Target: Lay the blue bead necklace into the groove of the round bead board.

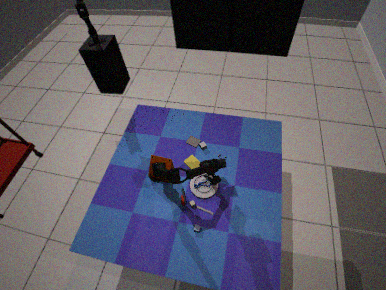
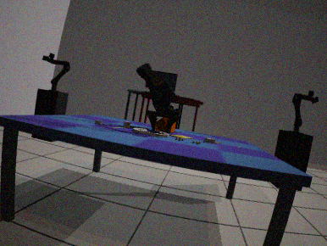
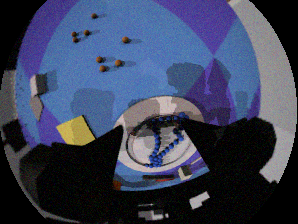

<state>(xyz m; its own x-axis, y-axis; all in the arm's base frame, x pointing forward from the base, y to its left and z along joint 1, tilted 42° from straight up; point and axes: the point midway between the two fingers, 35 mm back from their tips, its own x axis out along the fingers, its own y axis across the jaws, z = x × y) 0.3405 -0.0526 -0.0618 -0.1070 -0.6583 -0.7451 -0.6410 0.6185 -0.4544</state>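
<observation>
The round white bead board is 4 cm behind my gripper tip, 5 cm to the right of it and 1 cm below it. Round my gripper tip: red-handled tool (16 cm behind, 17 cm to the right, 2 cm below); then yellow card (14 cm behind, 11 cm to the left, 2 cm below); then thin pale stick (1 cm behind, 23 cm to the right, 2 cm below).
</observation>
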